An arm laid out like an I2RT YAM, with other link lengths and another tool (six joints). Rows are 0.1 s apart.
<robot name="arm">
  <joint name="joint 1" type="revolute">
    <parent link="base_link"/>
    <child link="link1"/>
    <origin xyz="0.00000 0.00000 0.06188" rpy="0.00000 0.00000 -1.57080"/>
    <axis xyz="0 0 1"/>
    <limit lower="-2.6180" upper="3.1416"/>
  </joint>
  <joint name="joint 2" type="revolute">
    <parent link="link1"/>
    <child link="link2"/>
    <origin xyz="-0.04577 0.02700 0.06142" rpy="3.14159 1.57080 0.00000"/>
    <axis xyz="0 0 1"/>
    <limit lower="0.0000" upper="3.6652"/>
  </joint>
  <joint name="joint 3" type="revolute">
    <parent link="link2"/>
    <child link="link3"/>
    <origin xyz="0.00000 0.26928 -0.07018" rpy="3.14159 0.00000 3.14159"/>
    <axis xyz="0 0 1"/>
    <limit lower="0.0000" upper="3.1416"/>
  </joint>
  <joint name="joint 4" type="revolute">
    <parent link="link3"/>
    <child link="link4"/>
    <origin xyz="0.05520 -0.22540 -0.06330" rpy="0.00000 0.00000 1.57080"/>
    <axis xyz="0 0 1"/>
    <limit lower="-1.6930" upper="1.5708"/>
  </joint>
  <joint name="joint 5" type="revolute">
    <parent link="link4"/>
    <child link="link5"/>
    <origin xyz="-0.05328 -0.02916 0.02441" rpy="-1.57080 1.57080 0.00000"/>
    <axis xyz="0 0 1"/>
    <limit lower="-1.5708" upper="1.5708"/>
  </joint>
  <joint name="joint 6" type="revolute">
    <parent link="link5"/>
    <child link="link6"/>
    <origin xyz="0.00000 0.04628 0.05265" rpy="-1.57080 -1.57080 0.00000"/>
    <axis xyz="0 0 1"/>
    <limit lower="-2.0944" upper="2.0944"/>
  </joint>
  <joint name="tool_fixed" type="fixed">
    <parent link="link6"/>
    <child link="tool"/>
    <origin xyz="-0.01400 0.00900 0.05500" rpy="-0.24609 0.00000 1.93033"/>
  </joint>
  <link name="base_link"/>
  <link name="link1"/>
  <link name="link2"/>
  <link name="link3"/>
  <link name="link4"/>
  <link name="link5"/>
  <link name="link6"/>
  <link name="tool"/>
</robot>
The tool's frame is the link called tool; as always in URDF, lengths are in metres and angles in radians.
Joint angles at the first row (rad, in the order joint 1, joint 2, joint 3, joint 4, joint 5, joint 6):
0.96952, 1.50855, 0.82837, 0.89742, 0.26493, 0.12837
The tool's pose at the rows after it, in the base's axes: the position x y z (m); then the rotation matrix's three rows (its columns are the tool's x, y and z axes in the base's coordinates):
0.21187, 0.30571, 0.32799; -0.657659, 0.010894, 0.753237; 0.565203, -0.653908, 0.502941; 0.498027, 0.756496, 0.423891
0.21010, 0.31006, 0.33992; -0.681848, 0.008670, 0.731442; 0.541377, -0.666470, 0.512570; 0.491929, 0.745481, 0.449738
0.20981, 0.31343, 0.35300; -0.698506, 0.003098, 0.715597; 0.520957, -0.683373, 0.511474; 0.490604, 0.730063, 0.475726
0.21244, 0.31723, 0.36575; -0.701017, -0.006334, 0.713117; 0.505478, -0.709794, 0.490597; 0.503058, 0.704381, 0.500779
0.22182, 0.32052, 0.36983; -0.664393, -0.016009, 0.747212; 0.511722, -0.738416, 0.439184; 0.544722, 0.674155, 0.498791
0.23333, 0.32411, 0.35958; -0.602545, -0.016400, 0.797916; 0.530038, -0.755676, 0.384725; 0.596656, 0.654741, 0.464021
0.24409, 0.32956, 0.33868; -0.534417, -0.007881, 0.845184; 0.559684, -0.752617, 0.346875; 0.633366, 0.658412, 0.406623
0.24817, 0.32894, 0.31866; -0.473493, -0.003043, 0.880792; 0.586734, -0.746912, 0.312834; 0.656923, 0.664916, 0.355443
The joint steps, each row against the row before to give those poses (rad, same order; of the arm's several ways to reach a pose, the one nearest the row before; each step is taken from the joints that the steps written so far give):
0.00153, -0.01030, 0.02480, -0.01678, -0.02708, -0.00763
0.00495, -0.00002, 0.03547, -0.00725, -0.01985, -0.00496
0.00268, 0.00154, 0.04044, -0.00878, -0.01105, -0.00038
0.00304, 0.01376, 0.04771, -0.00038, 0.01068, 0.01030
0.00000, 0.03280, 0.04310, 0.00038, 0.05493, 0.03281
0.00040, 0.04575, 0.01715, 0.00419, 0.07173, 0.04615
0.00188, 0.05532, 0.00231, -0.00306, 0.06330, 0.04120
0.00496, 0.02747, -0.02598, 0.00156, 0.05646, 0.03319

